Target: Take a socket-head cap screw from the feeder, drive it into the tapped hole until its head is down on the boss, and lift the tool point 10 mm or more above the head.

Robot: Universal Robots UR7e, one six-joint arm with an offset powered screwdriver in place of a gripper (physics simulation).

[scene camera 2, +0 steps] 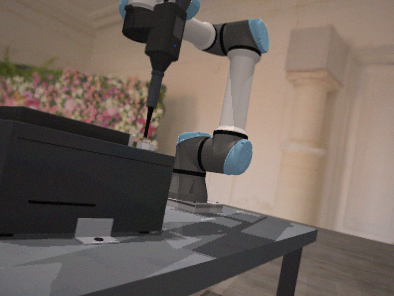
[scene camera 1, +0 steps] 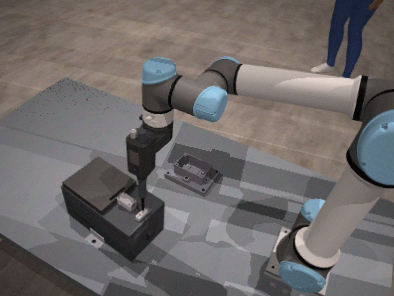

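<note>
The black box-shaped feeder stands on the table, with a small pale outlet block on its top. My screwdriver points down, its thin black bit's tip at the outlet block; whether they touch is unclear. No screw can be made out at the tip, and whether the tool holds one cannot be told. The grey open-topped housing sits on its flat base plate behind and right of the feeder in scene camera 1. Its tapped hole and boss are too small to tell apart. The housing does not show in scene camera 2.
A larger white block stands on the feeder top close to the bit. The raised dark lid covers the feeder's other end. A metal bracket is at the feeder's foot. The arm's base stands at the right in scene camera 1.
</note>
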